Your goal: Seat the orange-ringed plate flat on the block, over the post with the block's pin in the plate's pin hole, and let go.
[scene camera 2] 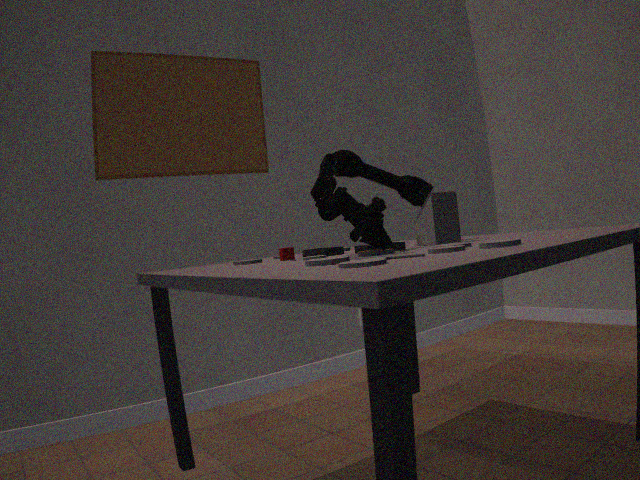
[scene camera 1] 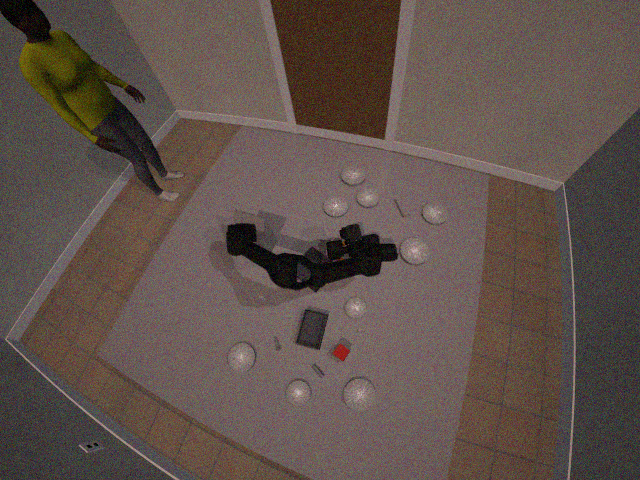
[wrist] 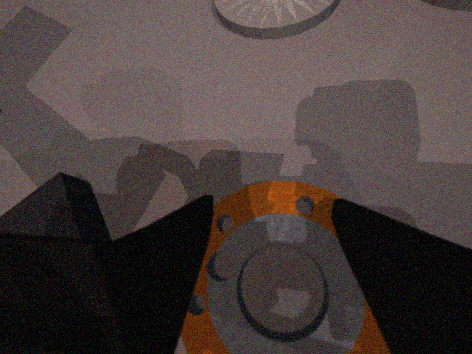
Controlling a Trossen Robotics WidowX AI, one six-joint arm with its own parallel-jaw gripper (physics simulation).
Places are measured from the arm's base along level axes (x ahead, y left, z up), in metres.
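Pixels of known places: gripper, fingertip midpoint: (scene camera 2: 388, 246) (wrist: 272, 205); arm's base at its link origin: (scene camera 2: 433, 207) (scene camera 1: 248, 232).
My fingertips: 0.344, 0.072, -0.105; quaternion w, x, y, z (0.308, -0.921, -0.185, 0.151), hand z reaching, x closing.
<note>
For each thing: its top centre in the pictures, then the offset to it from my fingertips, as dx, dy, dz. "spot": a spot on its surface instead.
- orange-ringed plate at a spot on its surface: (wrist: 280, 192) spot: +0.000, +0.009, -0.007
- dark tray at its top centre: (scene camera 2: 322, 248) (scene camera 1: 311, 328) -0.054, -0.337, +0.006
- red cube at its top centre: (scene camera 2: 286, 247) (scene camera 1: 341, 352) +0.057, -0.391, +0.021
The orange-ringed plate (wrist: 280, 192) lies flat at the lower middle of the wrist view, with a grey inner face, a round centre opening and several small holes. Slivers of its orange also show beside the arm in scene camera 1. My gripper (wrist: 272, 205) is open, its black fingers at the left and right of the plate and overlapping its edges in the view. The black arm (scene camera 1: 294, 271) (scene camera 2: 361, 167) reaches down to the table in scene camera 2. The block, its post and its pin cannot be made out; whether the plate rests on them cannot be told.
Pale round discs, one of them at the top of the wrist view (wrist: 275, 12), lie around the arm. A dark tray (scene camera 1: 312, 329), a red cube (scene camera 1: 341, 352) (scene camera 2: 286, 253) and small bars (scene camera 1: 317, 369) lie nearby. A tall grey box (scene camera 2: 445, 217) stands on the table (scene camera 2: 258, 288).
</note>
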